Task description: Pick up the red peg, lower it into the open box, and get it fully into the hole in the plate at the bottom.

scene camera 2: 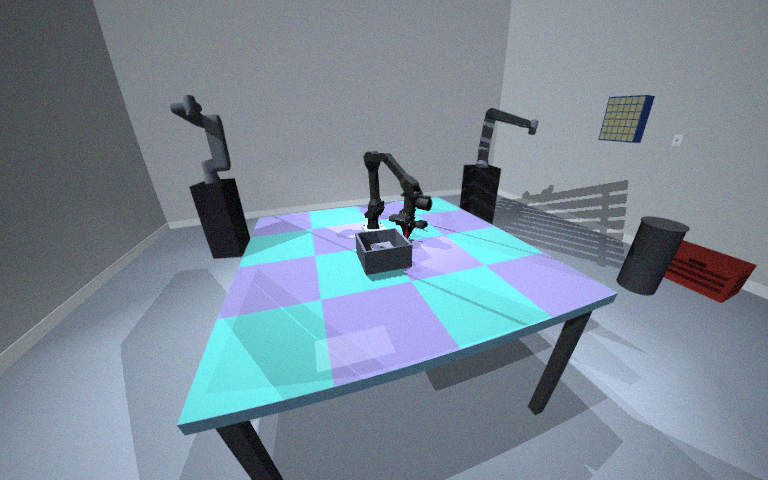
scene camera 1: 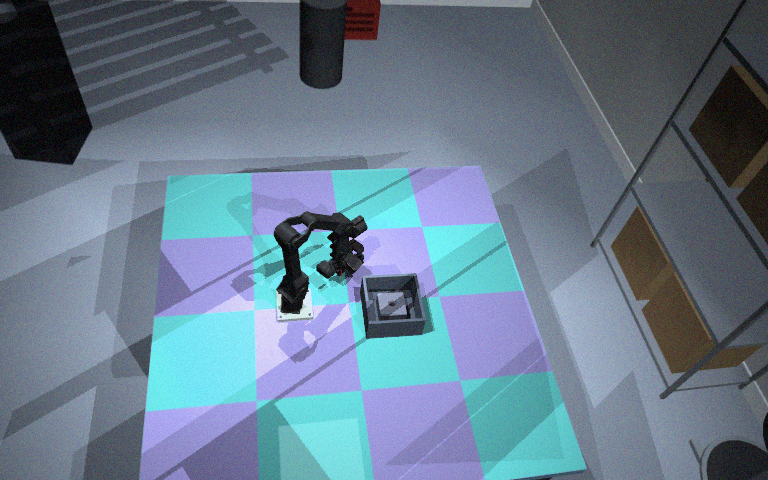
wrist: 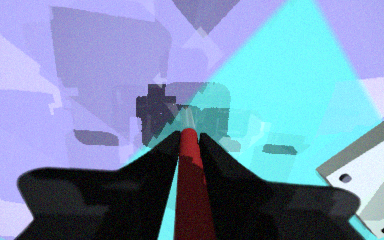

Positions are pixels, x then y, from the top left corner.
Scene:
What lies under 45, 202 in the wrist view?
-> My gripper.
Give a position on a plate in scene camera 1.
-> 390, 306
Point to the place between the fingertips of my gripper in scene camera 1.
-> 340, 273

